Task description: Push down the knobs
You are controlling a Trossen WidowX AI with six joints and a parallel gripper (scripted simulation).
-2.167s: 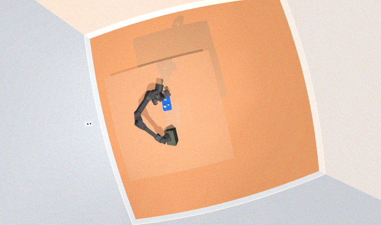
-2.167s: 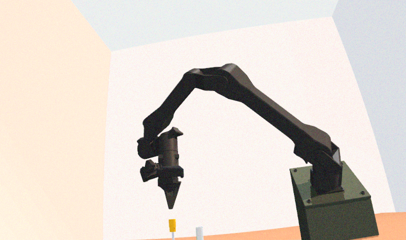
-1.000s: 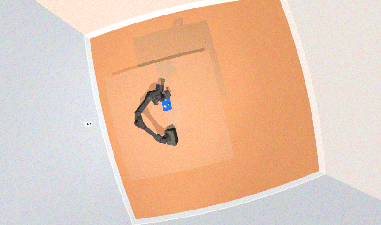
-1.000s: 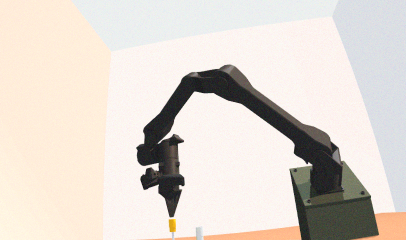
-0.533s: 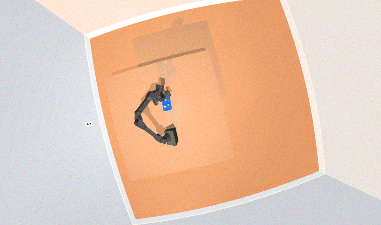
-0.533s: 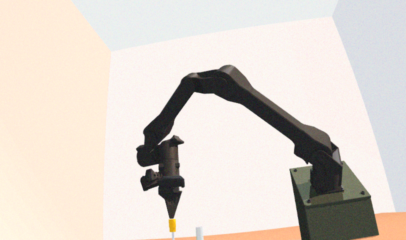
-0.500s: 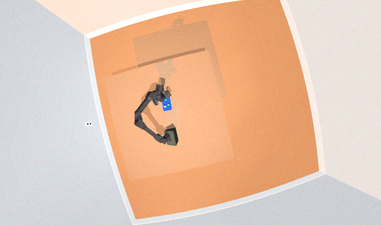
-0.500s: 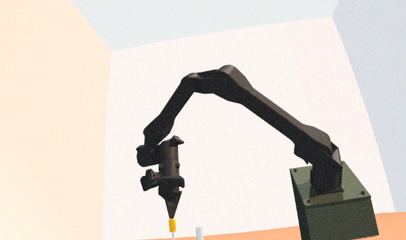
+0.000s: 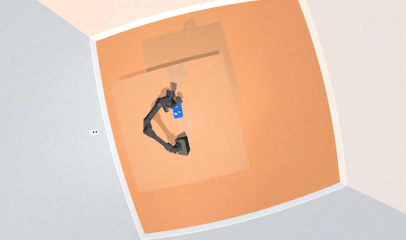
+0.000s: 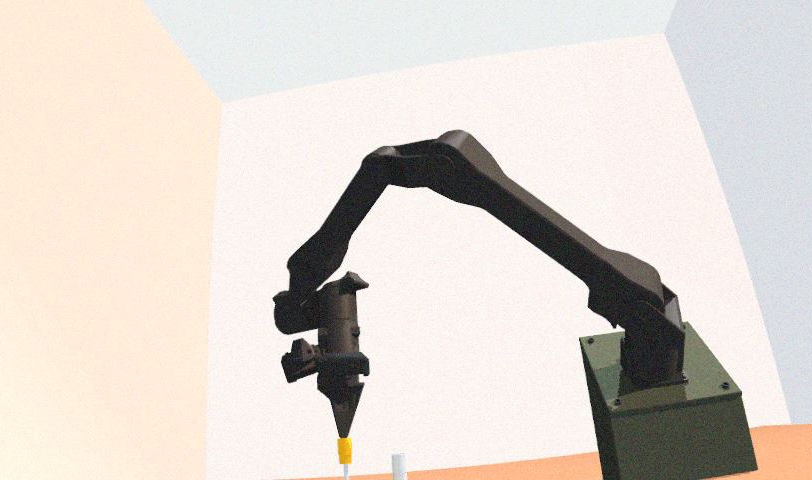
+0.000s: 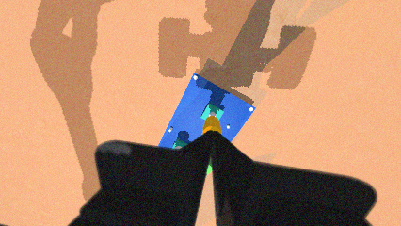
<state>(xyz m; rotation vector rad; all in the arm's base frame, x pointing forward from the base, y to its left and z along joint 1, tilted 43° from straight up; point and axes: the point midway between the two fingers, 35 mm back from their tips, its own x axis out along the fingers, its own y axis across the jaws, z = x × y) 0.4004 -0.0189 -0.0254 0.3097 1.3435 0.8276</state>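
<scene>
Right now my gripper tip is 80 mm past the grey knob, 40 mm above it and 20 mm to the right of it.
</scene>
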